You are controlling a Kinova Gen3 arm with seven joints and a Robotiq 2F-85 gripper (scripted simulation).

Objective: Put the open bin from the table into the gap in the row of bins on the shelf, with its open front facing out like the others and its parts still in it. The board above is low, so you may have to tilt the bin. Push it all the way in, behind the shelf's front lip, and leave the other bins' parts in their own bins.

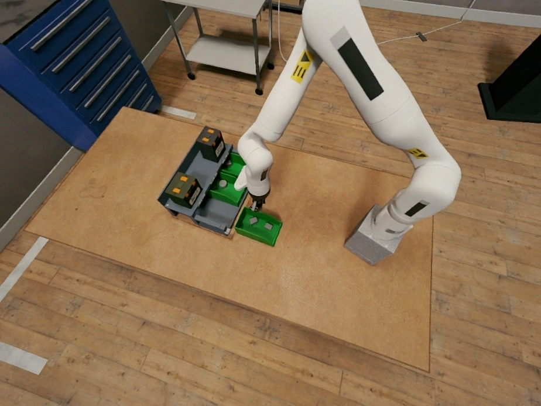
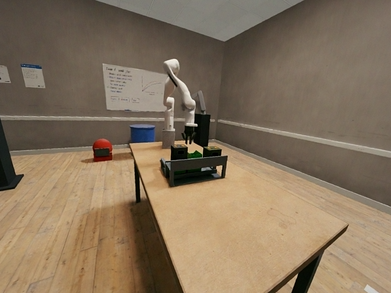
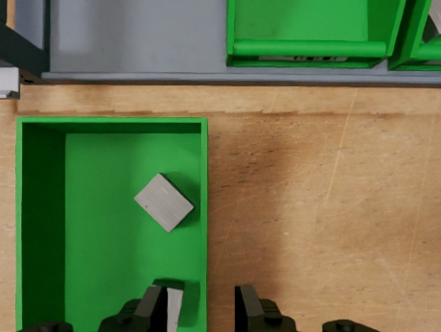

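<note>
Now: hand 4 cm short of the grey part, 2 cm to the right of it and 15 cm above it. From my hand the other things lie so: grey shelf 22 cm ahead, 12 cm to the right, 10 cm below.
</note>
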